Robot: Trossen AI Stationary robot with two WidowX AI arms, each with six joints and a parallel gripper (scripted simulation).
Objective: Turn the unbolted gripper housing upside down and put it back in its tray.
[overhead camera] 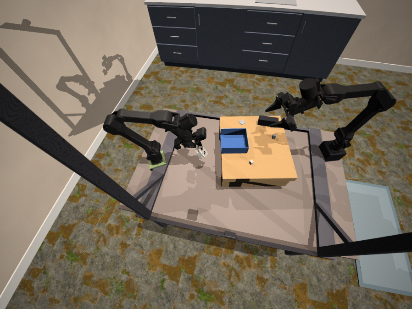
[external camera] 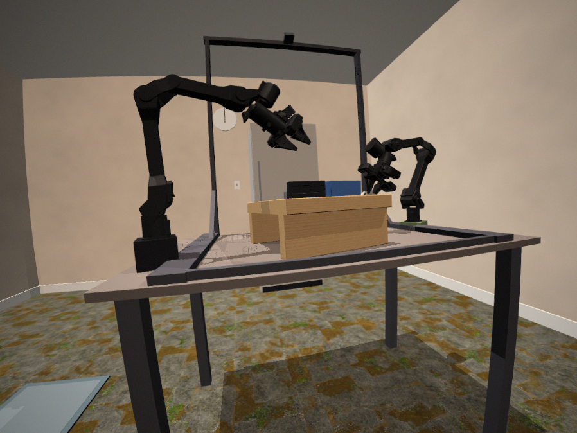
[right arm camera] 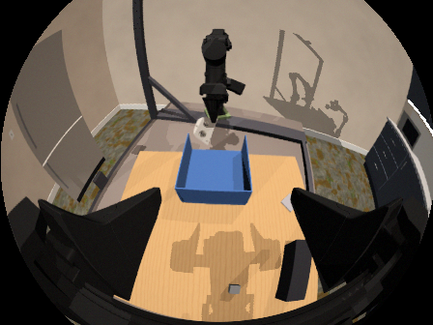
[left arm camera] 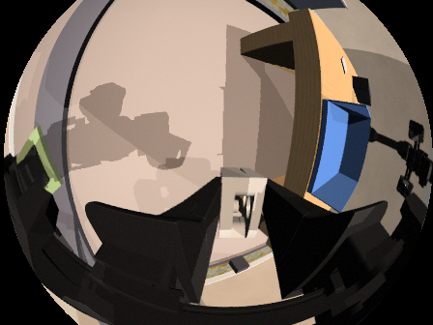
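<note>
My left gripper is now 50 mm above the white gripper housing, 20 mm to the left of it and 20 mm past it. The rest, counted from my left hand: wooden block 310 mm to the right, 90 mm below; then blue tray 220 mm to the right, 10 mm below; then flat grey plate 270 mm to the right, 160 mm ahead, 30 mm below.
</note>
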